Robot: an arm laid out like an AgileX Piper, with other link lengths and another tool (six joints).
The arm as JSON. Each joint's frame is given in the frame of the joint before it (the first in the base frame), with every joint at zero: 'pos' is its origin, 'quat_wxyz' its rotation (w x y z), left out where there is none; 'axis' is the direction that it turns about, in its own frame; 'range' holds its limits. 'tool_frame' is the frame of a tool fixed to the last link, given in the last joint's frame.
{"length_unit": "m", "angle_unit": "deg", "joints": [
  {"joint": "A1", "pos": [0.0, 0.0, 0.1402], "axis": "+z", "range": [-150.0, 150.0]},
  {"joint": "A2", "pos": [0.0, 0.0, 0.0], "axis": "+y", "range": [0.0, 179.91]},
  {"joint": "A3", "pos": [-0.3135, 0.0, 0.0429], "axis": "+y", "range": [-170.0, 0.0]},
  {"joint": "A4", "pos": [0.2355, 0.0, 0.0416], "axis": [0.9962, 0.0, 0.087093], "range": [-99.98, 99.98]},
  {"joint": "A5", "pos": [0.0, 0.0, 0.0], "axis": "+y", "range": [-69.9, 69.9]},
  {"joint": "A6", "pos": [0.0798, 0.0, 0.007], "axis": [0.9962, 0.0, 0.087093], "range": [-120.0, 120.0]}
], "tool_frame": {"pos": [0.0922, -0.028, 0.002], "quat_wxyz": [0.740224, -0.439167, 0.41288, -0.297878]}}
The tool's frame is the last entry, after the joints.
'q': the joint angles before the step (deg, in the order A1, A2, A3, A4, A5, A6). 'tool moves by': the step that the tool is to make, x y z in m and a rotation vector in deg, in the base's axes. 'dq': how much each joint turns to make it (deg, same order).
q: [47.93 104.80 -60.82 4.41 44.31 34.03]
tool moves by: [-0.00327 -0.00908 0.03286 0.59 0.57 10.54]
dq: [-1.13 -4.77 -1.89 2.21 7.54 -12.48]
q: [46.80 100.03 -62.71 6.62 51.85 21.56]
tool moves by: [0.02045 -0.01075 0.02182 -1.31 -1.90 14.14]
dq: [-2.92 -1.14 -4.02 -1.24 6.16 -16.02]
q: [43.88 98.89 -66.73 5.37 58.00 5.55]
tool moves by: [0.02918 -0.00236 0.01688 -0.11 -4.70 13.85]
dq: [-2.65 0.01 -3.89 -1.83 1.52 -15.73]
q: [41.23 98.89 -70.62 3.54 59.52 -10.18]
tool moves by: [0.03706 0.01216 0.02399 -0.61 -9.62 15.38]
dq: [-0.73 0.70 -5.21 -4.34 -2.11 -14.84]
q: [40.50 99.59 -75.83 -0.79 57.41 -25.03]
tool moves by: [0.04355 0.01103 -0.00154 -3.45 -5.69 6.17]
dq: [-1.22 5.74 -6.61 -5.05 -1.58 -5.92]
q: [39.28 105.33 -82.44 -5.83 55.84 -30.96]
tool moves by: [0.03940 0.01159 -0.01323 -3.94 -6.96 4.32]
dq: [-0.10 5.75 -3.56 -7.85 -5.30 -1.08]
